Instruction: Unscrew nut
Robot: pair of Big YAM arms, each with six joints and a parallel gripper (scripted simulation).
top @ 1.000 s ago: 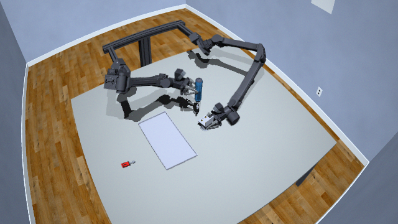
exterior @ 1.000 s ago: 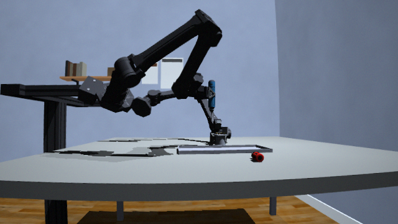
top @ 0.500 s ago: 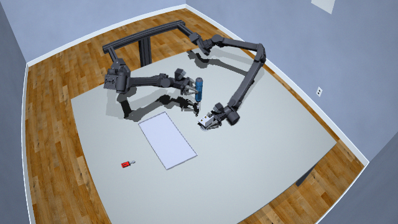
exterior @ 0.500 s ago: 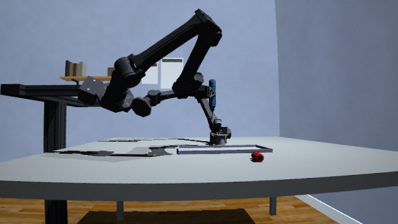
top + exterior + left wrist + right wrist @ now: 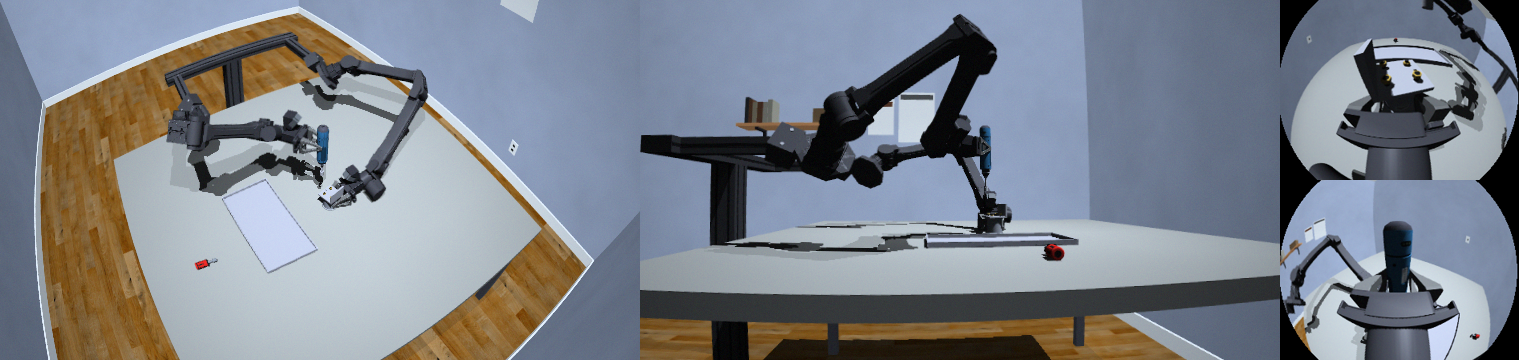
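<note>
My left hand is 50 mm below the bracket. From my left hand the other things lie so: red tool (590 mm to the right, 30 mm ahead, 10 mm below).
</note>
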